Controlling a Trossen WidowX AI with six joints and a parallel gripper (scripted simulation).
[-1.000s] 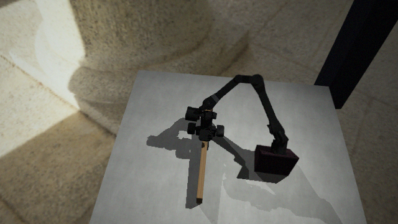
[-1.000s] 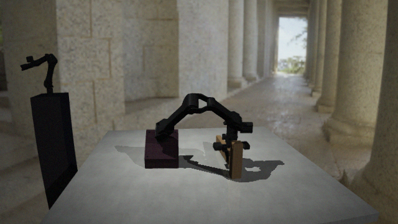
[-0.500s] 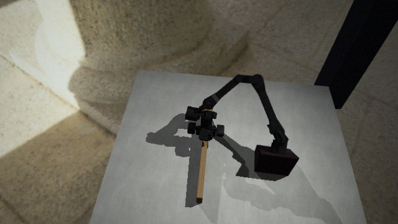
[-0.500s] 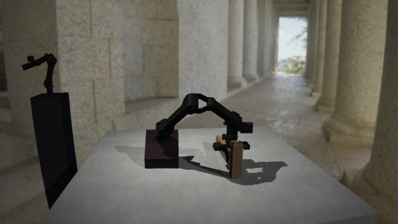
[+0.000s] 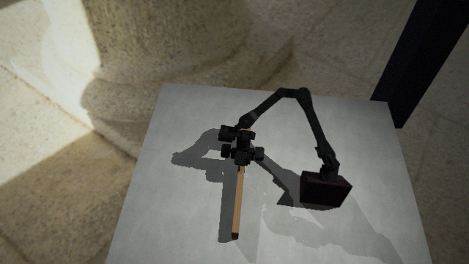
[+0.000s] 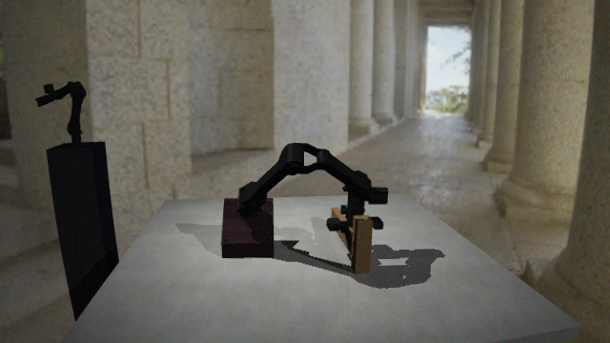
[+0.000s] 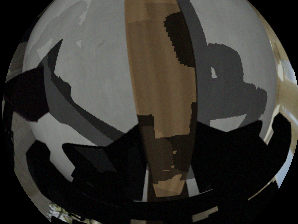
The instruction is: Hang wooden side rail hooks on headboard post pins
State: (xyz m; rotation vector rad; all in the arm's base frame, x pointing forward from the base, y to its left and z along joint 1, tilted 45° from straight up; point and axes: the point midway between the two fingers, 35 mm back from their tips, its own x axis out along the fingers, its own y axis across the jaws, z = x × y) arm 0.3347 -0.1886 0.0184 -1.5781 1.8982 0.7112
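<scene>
The wooden headboard post lies 10 mm behind my gripper tip, 100 mm to the right of it and 40 mm above it.
</scene>
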